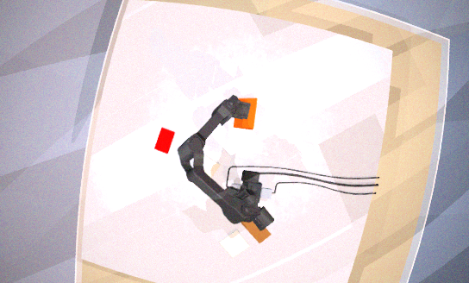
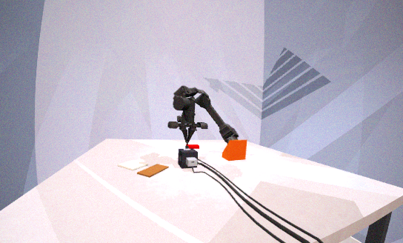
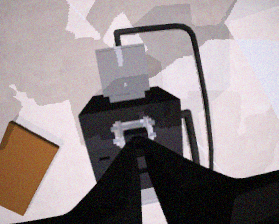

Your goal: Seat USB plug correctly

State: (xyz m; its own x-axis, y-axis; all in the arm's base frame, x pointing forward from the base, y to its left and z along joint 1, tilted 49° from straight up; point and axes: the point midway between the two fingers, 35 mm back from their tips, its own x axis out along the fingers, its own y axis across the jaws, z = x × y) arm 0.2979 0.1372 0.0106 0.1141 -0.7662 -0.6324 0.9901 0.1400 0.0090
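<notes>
The USB plug is 20 mm below my gripper tip. Round my gripper tip: red block (380 mm to the right, 120 mm behind, 100 mm below); brown tile (160 mm ahead, 100 mm below, 80 mm to the left).
</notes>
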